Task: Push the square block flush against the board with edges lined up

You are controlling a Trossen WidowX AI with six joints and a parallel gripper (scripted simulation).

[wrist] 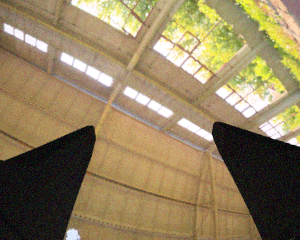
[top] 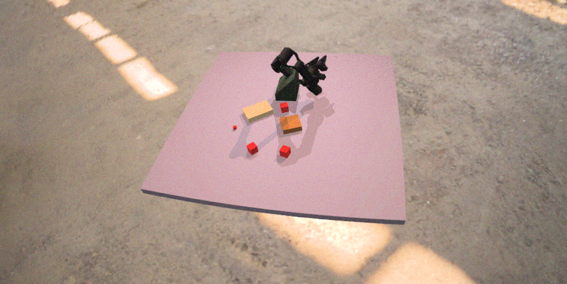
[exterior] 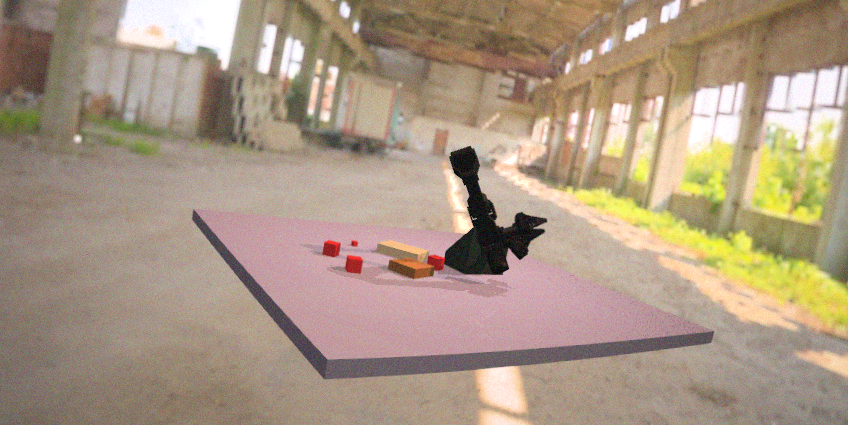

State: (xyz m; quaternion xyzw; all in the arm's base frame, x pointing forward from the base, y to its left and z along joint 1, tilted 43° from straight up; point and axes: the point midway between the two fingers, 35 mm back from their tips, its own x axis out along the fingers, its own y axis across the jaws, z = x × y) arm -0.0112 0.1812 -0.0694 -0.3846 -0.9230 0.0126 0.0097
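Now: gripper tip 370 mm short of the square block, 200 mm above it and 180 mm to the left of it. From my gripper tip the other things lie so: red piece (490 mm to the right, 380 mm ahead, 200 mm below); board (380 mm to the right, 250 mm ahead, 200 mm below).
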